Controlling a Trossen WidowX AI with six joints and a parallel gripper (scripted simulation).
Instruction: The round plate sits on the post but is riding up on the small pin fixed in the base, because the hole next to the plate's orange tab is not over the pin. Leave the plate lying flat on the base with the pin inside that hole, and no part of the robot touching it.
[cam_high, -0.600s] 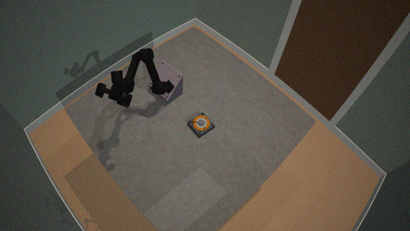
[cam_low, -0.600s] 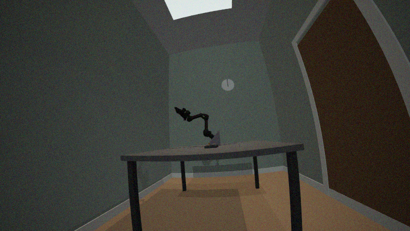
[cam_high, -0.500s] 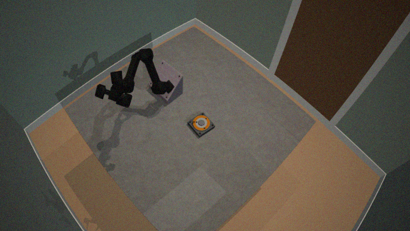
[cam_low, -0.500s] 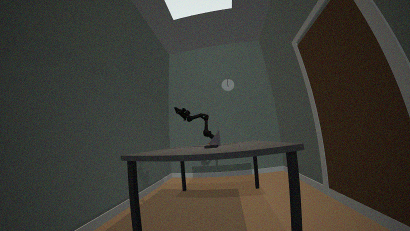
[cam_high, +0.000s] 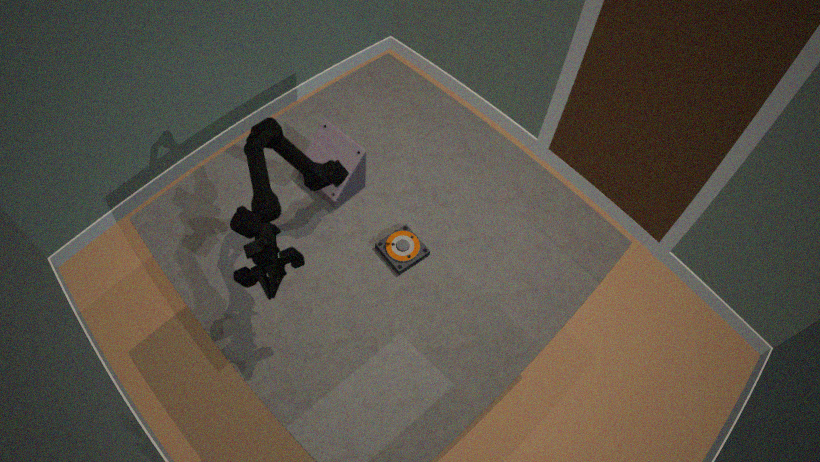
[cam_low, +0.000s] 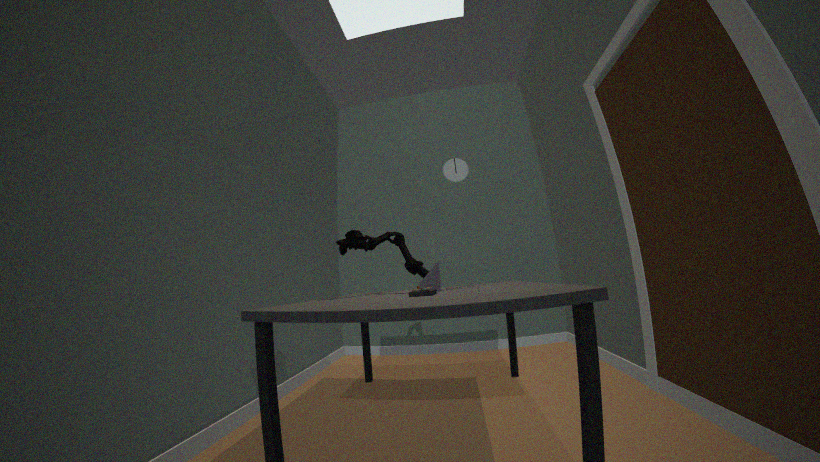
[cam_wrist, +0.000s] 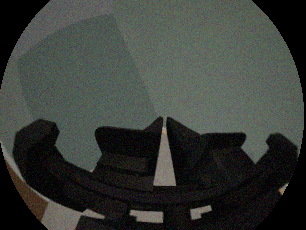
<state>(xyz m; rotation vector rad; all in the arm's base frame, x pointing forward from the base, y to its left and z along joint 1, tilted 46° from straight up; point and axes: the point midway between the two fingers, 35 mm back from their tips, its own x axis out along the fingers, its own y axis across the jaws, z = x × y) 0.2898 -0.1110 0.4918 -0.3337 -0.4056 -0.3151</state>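
My gripper tip is now 480 mm to the right of the square base, 310 mm above it and 40 mm past it.
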